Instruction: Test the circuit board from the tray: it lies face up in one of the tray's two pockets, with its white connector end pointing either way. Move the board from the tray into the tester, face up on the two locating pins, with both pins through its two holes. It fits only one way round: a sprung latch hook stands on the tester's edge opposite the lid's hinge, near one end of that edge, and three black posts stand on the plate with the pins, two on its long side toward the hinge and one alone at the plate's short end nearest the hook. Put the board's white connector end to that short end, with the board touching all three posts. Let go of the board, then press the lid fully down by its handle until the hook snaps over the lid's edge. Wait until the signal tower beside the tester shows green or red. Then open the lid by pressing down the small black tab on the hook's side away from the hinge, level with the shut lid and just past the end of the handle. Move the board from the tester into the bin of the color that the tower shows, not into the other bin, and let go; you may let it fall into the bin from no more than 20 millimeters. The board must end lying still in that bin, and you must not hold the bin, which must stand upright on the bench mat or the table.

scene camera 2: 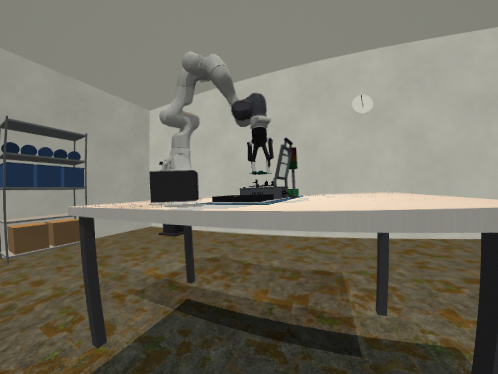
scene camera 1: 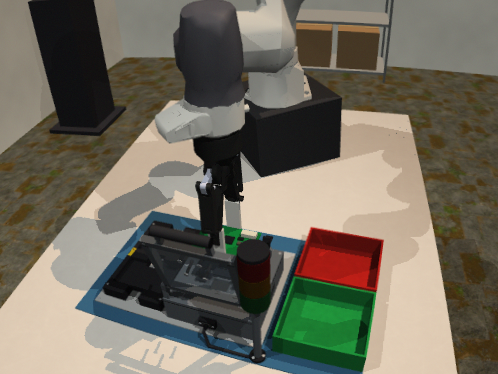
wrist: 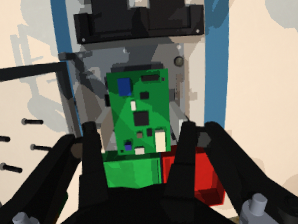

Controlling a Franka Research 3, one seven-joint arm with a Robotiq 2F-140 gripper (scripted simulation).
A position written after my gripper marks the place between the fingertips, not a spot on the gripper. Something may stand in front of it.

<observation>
In view: my gripper point(scene camera 1: 226, 242), a green bin point(scene camera 1: 320, 313), a red bin point(scene camera 1: 341, 258), a green circuit board point(wrist: 139, 100) and a tester point(scene camera 1: 237, 332).
The green bin also shows in the wrist view point(wrist: 121, 171). The red bin is seen too in the wrist view point(wrist: 208, 189). My gripper is seen too in the wrist view point(wrist: 141, 114).
</observation>
